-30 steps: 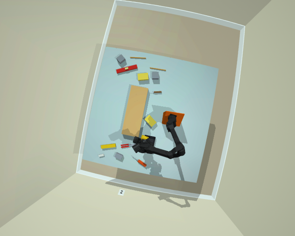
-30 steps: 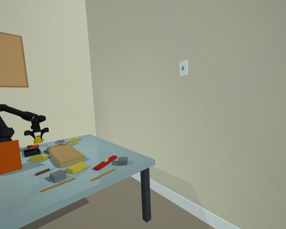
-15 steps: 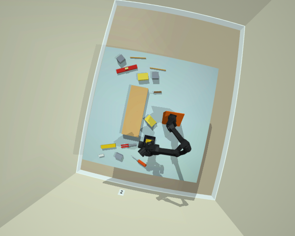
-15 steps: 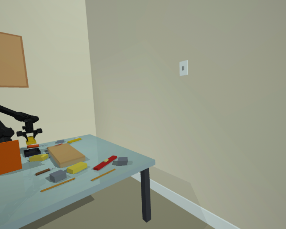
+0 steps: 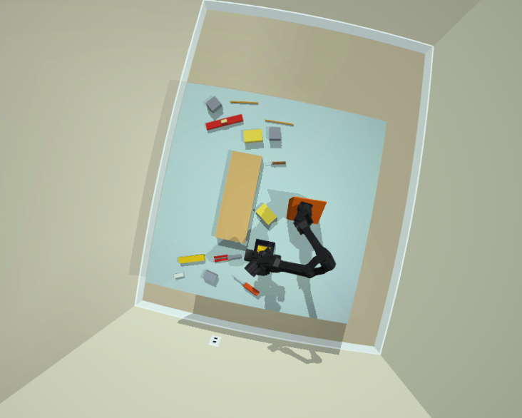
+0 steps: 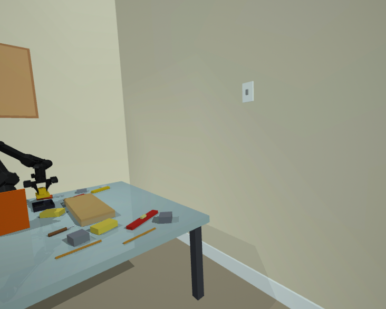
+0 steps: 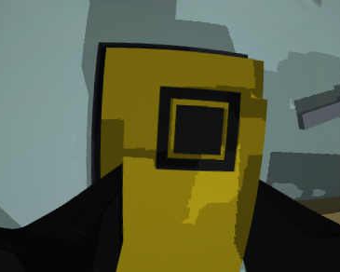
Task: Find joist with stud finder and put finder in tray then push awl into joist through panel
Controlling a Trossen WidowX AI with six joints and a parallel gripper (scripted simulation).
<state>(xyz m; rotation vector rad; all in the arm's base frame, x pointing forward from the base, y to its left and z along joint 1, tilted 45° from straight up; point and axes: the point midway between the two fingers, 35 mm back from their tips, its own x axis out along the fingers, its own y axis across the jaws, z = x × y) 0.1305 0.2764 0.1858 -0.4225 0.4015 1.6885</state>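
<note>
My gripper tip is now 90 mm above the dark tray and 10 mm to the left of it. Also, from my gripper tip: awl 550 mm to the right, 90 mm below, 90 mm ahead; then yellow bar 410 mm ahead, 140 mm to the left, 90 mm below; then yellow stud finder 20 mm above, 10 mm to the left.
</note>
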